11 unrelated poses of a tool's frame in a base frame.
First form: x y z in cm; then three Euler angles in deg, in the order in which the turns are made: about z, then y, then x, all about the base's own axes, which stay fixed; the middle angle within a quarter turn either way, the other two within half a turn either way.
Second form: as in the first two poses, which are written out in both.
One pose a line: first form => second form
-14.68 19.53 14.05 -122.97 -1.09 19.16 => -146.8 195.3 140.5 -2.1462 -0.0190 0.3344
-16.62 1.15 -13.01 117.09 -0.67 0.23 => -166.2 11.5 -130.1 2.0436 -0.0117 0.0040
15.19 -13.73 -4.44 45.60 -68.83 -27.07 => 151.9 -137.3 -44.4 0.7959 -1.2013 -0.4725
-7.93 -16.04 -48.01 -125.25 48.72 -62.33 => -79.3 -160.4 -480.1 -2.1860 0.8503 -1.0879
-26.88 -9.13 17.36 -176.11 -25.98 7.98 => -268.8 -91.3 173.6 -3.0737 -0.4534 0.1393
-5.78 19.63 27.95 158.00 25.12 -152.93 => -57.8 196.3 279.5 2.7576 0.4384 -2.6691
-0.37 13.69 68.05 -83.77 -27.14 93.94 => -3.7 136.9 680.5 -1.4621 -0.4737 1.6396
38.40 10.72 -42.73 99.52 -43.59 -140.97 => 384.0 107.2 -427.3 1.7370 -0.7608 -2.4604
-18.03 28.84 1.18 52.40 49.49 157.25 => -180.3 288.4 11.8 0.9146 0.8638 2.7445
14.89 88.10 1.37 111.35 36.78 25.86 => 148.9 881.0 13.7 1.9434 0.6419 0.4513
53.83 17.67 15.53 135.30 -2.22 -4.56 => 538.3 176.7 155.3 2.3614 -0.0387 -0.0796
